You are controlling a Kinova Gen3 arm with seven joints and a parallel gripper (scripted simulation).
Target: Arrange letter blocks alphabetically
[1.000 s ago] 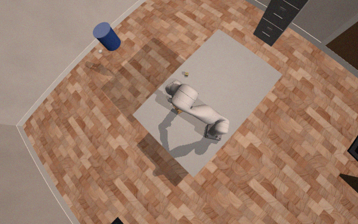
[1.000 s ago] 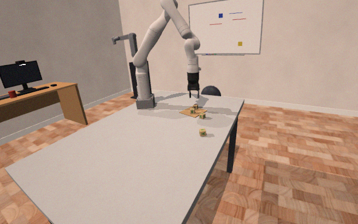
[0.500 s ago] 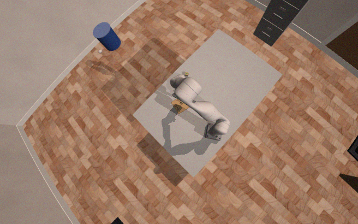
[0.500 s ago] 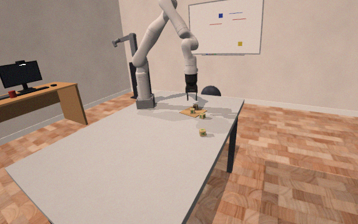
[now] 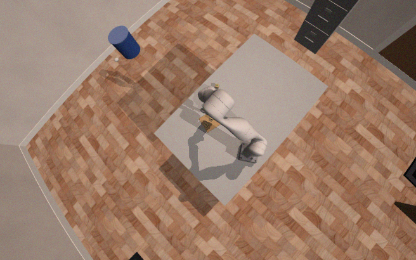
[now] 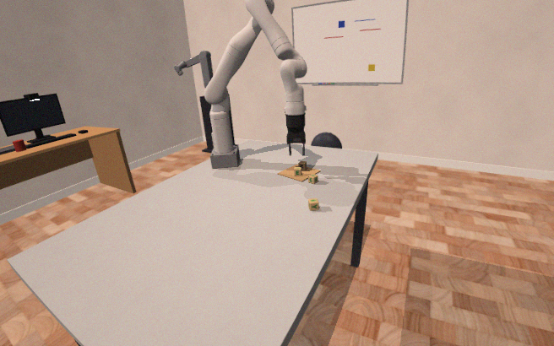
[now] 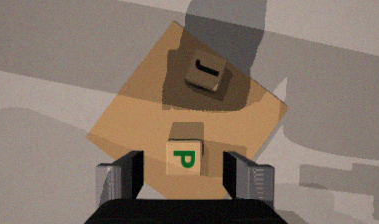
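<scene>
Now: hand 1 cm past the tan mat, 3 cm to the right of it and 11 cm above it. From my hand the other things lie so: X block: 9 cm ahead, 4 cm to the right, 10 cm below.
</scene>
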